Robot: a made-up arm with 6 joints.
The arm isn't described. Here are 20 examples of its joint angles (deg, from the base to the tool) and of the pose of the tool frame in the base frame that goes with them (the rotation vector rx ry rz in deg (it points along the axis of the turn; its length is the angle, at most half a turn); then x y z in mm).
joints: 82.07 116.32 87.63 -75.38 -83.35 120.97
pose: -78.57 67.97 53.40 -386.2 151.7 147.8
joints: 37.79 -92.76 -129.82 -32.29 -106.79 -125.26
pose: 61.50 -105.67 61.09 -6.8 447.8 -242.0
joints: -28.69 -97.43 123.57 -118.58 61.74 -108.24
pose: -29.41 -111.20 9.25 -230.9 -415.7 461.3
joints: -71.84 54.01 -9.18 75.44 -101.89 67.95
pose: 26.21 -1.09 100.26 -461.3 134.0 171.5
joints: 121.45 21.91 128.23 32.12 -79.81 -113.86
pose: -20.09 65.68 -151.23 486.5 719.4 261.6
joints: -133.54 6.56 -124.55 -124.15 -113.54 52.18
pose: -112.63 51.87 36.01 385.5 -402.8 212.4
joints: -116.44 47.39 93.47 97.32 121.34 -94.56
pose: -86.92 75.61 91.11 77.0 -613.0 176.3
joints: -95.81 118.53 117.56 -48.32 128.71 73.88
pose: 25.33 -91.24 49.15 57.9 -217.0 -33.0
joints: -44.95 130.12 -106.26 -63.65 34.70 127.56
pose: -74.94 62.97 37.94 -691.9 -82.6 663.6
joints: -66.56 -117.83 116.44 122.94 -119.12 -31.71
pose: -45.91 35.06 66.46 104.3 -594.9 77.7
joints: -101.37 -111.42 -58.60 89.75 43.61 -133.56
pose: 117.22 24.56 -15.56 -191.6 211.8 -88.4
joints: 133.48 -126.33 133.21 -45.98 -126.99 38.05
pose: -143.64 14.04 -8.81 435.1 130.6 322.0
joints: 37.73 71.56 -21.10 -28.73 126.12 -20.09
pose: -103.44 -84.40 -114.85 -80.9 -81.0 384.1
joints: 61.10 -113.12 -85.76 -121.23 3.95 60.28
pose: -9.03 79.80 -66.97 18.2 509.6 -401.1
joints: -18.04 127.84 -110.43 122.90 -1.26 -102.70
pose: 78.55 78.38 -120.71 -416.0 557.7 528.8
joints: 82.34 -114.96 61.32 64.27 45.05 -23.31
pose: 93.12 -91.64 41.06 -216.9 281.4 622.4
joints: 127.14 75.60 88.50 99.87 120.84 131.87
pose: 70.50 -57.91 -11.96 409.4 426.4 33.1
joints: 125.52 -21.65 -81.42 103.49 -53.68 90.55
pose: -26.09 110.71 60.02 -450.8 301.3 501.4
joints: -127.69 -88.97 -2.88 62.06 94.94 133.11
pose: -160.03 4.98 -34.36 -238.6 -55.6 311.0
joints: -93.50 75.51 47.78 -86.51 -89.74 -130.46
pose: 67.22 -120.72 48.07 158.4 96.2 21.9
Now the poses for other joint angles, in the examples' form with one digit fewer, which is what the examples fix.
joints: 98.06 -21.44 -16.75 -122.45 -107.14 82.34
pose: -34.1 103.1 -57.6 -265 220 11
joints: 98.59 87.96 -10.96 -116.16 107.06 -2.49
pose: 169.9 4.8 -38.8 266 -106 447
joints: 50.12 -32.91 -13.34 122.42 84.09 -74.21
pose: 146.0 -67.9 -29.3 142 -50 425
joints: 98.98 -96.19 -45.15 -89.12 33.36 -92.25
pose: 46.4 2.1 -35.8 14 43 -307
